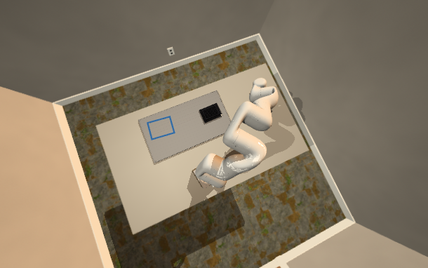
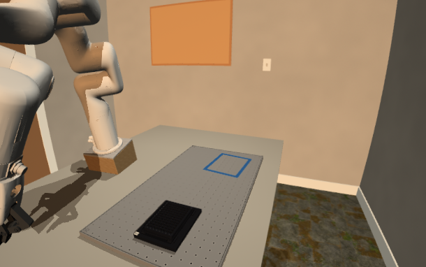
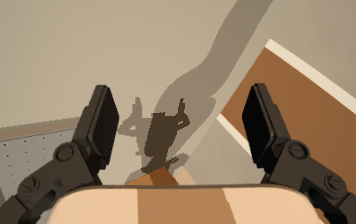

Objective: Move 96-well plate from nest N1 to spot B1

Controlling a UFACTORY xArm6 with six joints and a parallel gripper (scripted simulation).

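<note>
Right now the black 96-well plate is 27 cm to the left of my hand, 25 cm ahead of it and 14 cm below it. From my hand the other things lie so: black plate nest N1: 27 cm to the left, 25 cm ahead, 16 cm below; then white label: 21 cm to the left, 18 cm ahead, 15 cm below.
</note>
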